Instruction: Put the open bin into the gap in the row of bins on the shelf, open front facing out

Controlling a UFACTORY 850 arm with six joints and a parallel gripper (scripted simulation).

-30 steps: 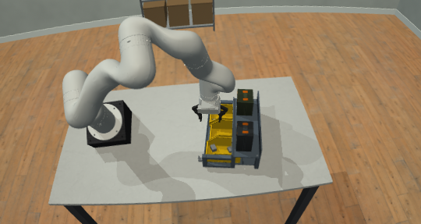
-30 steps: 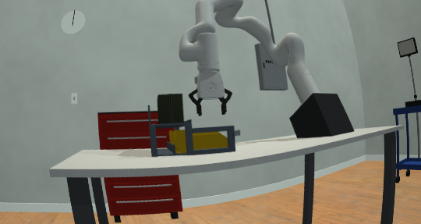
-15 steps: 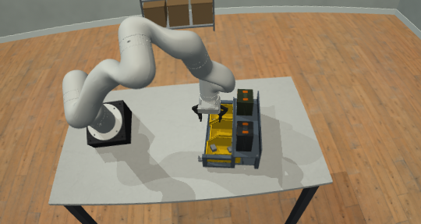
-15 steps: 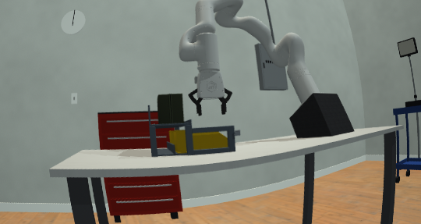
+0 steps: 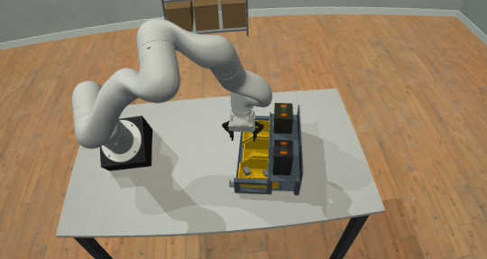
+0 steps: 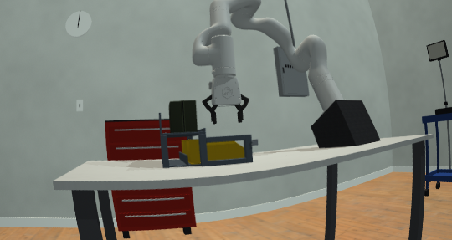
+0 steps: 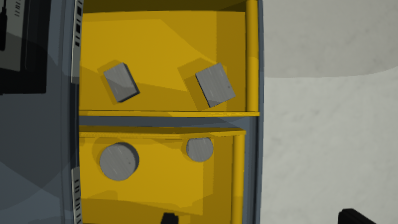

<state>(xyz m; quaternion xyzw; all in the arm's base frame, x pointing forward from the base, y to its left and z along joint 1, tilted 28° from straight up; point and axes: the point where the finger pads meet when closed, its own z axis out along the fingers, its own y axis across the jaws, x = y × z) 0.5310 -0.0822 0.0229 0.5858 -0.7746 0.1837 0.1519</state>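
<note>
My hand is 10 cm short of the grey shelf, 8 cm above it and 3 cm to the left of it.
</note>
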